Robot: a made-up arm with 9 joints.
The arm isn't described. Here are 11 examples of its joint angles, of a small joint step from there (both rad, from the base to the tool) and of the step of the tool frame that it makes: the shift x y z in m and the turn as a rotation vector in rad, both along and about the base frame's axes.
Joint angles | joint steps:
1: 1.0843 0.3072 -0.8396 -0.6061 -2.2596 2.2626 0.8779 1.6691 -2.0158 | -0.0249 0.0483 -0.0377 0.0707 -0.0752 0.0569 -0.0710 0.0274 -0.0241
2: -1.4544 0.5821 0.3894 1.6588 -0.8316 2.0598 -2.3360 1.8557 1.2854 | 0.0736 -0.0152 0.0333 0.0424 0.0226 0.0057 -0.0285 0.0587 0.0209
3: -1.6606 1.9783 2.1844 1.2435 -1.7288 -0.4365 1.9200 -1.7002 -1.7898 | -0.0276 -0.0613 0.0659 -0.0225 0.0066 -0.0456 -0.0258 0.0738 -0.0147
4: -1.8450 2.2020 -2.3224 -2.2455 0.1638 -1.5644 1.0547 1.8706 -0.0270 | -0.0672 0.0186 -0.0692 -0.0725 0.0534 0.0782 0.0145 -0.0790 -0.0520
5: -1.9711 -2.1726 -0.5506 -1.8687 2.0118 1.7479 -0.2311 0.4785 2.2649 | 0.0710 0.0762 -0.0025 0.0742 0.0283 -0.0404 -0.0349 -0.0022 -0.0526
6: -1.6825 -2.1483 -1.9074 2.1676 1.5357 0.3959 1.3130 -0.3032 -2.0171 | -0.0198 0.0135 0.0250 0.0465 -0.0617 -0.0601 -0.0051 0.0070 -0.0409
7: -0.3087 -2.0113 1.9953 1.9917 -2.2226 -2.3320 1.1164 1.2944 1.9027 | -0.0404 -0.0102 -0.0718 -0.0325 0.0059 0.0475 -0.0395 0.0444 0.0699
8: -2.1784 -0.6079 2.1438 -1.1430 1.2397 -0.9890 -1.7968 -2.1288 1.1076 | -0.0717 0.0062 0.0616 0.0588 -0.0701 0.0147 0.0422 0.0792 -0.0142
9: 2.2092 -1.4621 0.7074 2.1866 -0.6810 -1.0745 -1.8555 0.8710 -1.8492 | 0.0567 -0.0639 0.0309 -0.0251 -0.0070 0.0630 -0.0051 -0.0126 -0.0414
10: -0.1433 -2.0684 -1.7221 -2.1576 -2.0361 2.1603 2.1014 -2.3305 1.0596 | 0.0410 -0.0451 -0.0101 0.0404 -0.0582 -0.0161 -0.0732 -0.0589 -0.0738
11: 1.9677 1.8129 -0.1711 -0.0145 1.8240 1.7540 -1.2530 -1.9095 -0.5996 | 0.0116 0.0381 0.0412 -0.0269 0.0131 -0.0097 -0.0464 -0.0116 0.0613
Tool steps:
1: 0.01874 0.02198 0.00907 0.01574 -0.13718 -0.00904
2: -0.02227 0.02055 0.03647 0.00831 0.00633 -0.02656
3: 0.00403 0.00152 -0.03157 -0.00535 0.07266 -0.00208
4: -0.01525 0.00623 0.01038 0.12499 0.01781 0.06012
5: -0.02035 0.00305 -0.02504 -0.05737 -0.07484 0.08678
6: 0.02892 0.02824 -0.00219 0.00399 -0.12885 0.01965
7: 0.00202 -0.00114 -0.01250 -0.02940 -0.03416 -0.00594
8: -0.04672 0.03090 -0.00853 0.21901 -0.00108 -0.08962
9: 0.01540 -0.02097 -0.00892 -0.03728 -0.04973 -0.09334
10: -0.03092 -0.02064 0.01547 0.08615 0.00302 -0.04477
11: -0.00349 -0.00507 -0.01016 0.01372 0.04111 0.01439
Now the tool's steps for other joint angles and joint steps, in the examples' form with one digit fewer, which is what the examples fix.
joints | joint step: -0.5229 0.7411 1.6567 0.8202 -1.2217 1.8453 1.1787 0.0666 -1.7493 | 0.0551 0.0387 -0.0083 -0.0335 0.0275 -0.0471 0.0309 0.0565 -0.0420
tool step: -0.0189 0.0403 -0.0003 -0.0636 -0.0891 -0.0286
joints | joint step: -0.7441 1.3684 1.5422 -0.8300 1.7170 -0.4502 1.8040 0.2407 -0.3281 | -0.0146 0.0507 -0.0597 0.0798 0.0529 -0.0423 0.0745 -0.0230 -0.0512
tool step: 0.0084 -0.0253 0.0586 -0.0413 0.0891 0.0818
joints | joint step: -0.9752 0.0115 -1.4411 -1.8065 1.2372 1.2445 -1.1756 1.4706 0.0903 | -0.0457 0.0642 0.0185 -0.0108 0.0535 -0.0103 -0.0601 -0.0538 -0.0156
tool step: -0.0023 -0.0077 -0.0019 0.0170 -0.0603 0.0613
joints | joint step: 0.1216 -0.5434 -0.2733 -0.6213 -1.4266 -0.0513 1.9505 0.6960 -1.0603 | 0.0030 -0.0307 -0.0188 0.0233 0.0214 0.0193 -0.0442 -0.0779 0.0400
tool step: -0.0441 -0.0184 0.0175 0.0516 -0.0961 -0.0071
